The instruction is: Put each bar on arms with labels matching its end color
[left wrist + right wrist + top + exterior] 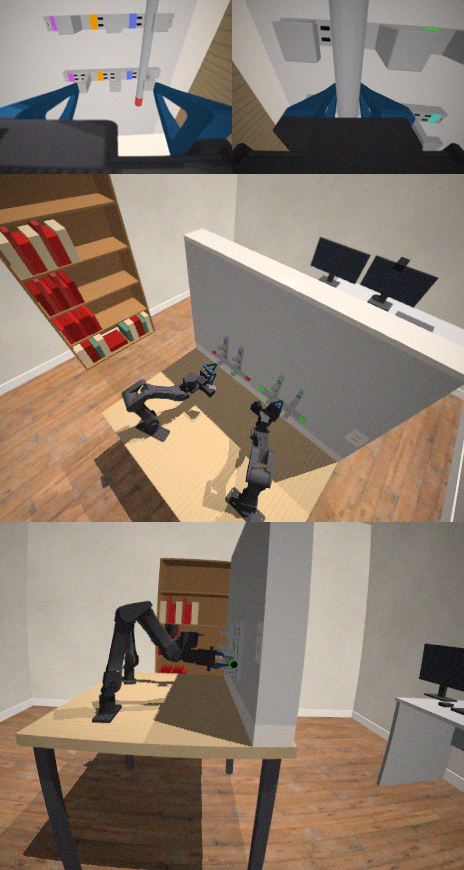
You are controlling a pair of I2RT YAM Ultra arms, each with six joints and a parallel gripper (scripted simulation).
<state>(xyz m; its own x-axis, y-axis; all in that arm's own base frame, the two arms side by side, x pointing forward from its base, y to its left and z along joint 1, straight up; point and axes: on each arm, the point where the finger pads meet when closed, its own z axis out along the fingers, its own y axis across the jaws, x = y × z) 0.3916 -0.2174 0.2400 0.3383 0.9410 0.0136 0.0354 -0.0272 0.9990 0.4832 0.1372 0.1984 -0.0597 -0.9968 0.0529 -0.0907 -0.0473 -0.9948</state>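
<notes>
Now: right hand right at the green-ended bar. Round my right hand: grey wall panel: 230 mm above, 170 mm to the left, 130 mm ahead.
</notes>
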